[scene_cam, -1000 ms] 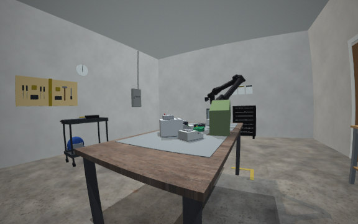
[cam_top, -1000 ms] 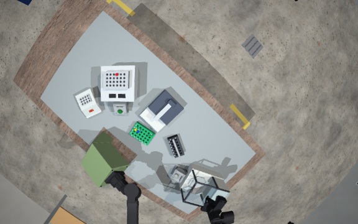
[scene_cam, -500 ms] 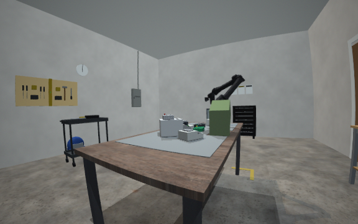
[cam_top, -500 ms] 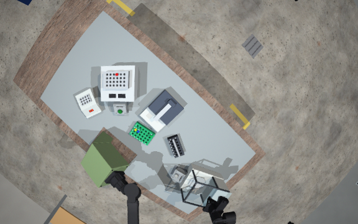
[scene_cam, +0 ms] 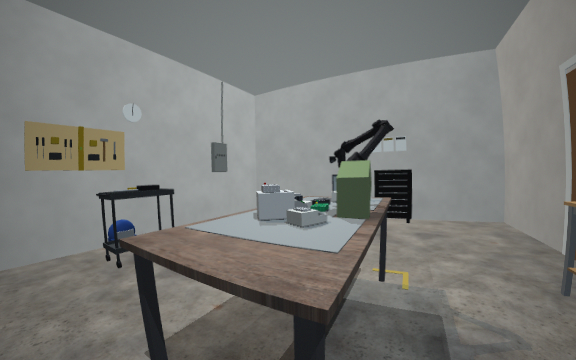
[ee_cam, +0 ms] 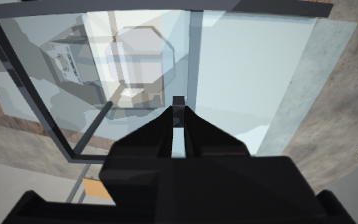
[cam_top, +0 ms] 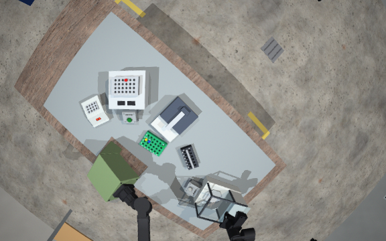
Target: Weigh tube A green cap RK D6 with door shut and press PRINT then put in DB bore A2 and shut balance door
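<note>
Right now my hand is 30 mm to the left of the sliding door, 10 mm short of it and 10 mm above it. Also, from my hand: magnet block MG (330 mm to the left, 200 mm below, 60 mm ahead); white print key (200 mm to the left, 150 mm below, 70 mm behind); balance pan (140 mm below, 60 mm to the left, 20 mm behind).
</note>
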